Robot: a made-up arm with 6 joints.
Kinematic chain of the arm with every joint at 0, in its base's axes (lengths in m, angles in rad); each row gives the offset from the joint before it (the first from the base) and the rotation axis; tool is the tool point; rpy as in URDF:
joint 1: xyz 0 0 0.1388 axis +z
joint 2: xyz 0 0 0 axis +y
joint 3: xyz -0.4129 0 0.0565 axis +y
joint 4: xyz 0.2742 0 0.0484 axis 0.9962 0 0.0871
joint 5: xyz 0 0 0 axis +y
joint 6: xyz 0.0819 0 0.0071 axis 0.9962 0 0.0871
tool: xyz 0 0 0 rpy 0 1.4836 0
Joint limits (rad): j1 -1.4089..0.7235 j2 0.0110..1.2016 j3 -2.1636..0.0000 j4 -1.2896..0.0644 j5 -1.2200..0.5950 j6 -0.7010..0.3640
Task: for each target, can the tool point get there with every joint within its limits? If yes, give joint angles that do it. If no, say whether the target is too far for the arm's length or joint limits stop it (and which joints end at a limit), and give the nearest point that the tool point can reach.
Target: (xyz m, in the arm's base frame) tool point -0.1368 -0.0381 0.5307
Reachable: yes | joints 0.2953 0.1928 -0.8229 -0.7485 -0.0606 -0.5956
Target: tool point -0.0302 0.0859 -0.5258
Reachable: no: joint limits stop it (at a limit: joint 2, joint 3, joint 5) | nearest point -0.0219 0.0624 0.2044 | short by 0.731 m
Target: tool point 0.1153 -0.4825 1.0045
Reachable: no: too far | nearest point 0.0438 -0.1833 0.7655 | short by 0.390 m
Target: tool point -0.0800 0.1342 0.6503
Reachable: yes | joints -1.0114 0.4052 -1.1479 -0.1214 -0.3468 -0.4313
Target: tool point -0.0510 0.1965 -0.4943
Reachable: no: joint limits stop it (at a limit: joint 2, joint 3, joint 5) | nearest point -0.0166 0.0641 0.2044 | short by 0.712 m
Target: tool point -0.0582 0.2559 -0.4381
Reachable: no: joint limits stop it (at a limit: joint 2, joint 3, joint 5) | nearest point -0.0147 0.0645 0.2044 | short by 0.672 m
